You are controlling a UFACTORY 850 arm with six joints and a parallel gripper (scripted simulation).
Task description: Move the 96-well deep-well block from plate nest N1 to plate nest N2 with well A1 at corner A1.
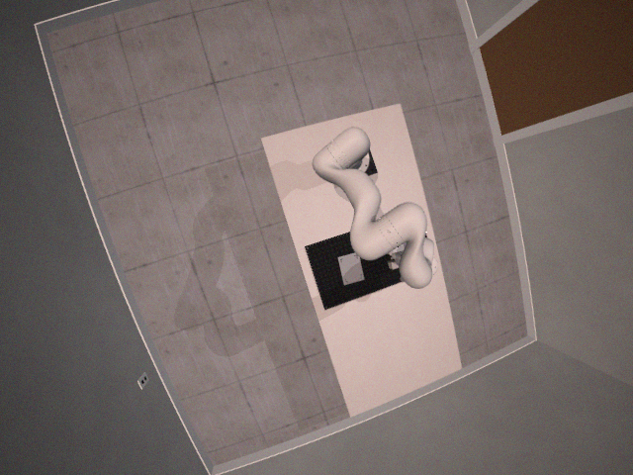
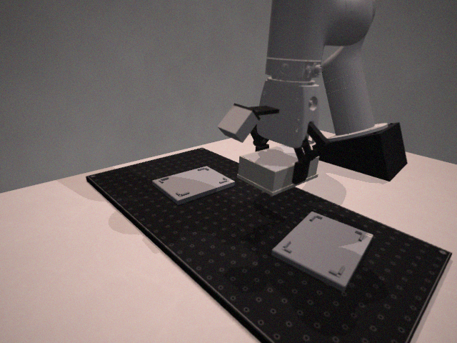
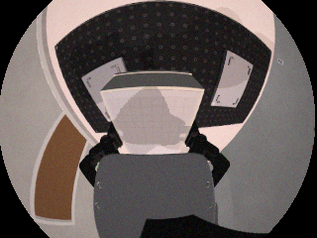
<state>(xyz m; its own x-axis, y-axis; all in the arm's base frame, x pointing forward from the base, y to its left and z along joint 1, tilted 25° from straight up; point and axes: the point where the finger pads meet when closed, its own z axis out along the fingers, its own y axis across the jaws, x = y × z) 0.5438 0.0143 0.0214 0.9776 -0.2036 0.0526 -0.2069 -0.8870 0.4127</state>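
Now: hand 230 mm to the left of the nest N2, 110 mm above it and 10 mm past it. Round my hand: deep-well block: right at my hand; nest N1: 110 mm to the left, 110 mm below, 10 mm ahead.
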